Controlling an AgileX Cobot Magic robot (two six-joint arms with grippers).
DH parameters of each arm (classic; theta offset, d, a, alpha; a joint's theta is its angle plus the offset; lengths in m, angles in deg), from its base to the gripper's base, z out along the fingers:
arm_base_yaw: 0 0.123 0 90
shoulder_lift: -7.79 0 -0.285 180
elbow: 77.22 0 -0.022 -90
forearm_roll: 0 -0.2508 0 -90
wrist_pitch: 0 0 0.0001 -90
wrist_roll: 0 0.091 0 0
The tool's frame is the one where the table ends.
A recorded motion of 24 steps. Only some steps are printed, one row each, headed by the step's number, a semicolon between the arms.
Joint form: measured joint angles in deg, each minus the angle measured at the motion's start. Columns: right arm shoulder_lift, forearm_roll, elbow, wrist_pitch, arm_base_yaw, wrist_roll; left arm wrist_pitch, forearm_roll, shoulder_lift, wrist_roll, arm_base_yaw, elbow.
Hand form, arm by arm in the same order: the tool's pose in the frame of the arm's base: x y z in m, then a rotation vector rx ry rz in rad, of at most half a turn. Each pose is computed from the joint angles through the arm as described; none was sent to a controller.
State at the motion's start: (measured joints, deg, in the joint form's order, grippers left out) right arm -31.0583 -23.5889 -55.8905 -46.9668 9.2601 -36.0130; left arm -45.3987 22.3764 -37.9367 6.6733 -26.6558 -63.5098
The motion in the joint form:
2: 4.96 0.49 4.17 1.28 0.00 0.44; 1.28 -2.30 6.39 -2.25 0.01 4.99
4: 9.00 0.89 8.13 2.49 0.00 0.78; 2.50 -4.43 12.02 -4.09 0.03 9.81
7: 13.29 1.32 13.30 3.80 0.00 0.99; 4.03 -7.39 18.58 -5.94 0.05 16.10
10: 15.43 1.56 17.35 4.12 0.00 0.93; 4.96 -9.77 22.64 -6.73 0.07 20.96
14: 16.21 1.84 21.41 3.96 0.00 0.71; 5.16 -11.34 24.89 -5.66 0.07 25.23
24: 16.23 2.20 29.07 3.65 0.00 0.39; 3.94 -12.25 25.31 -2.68 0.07 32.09
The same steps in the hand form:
2: 0.0484 0.0338 0.4093 -0.6297 1.6703 0.1329; 0.0507 -0.0498 0.4391 0.4332 1.7431 -0.6773
4: 0.0386 0.0312 0.3943 -0.6142 1.6549 0.1239; 0.0360 -0.0394 0.4219 0.4011 1.7189 -0.6603
7: 0.0315 0.0291 0.3727 -0.6024 1.6537 0.1155; 0.0230 -0.0289 0.3967 0.3707 1.6973 -0.6276
10: 0.0314 0.0287 0.3535 -0.6063 1.6820 0.1147; 0.0188 -0.0238 0.3753 0.3611 1.6981 -0.5905
14: 0.0360 0.0292 0.3324 -0.6212 1.7395 0.1178; 0.0203 -0.0228 0.3546 0.3845 1.7238 -0.5418
24: 0.0463 0.0306 0.2906 -0.6515 1.8730 0.1339; 0.0309 -0.0273 0.3168 0.4569 1.8406 -0.4707

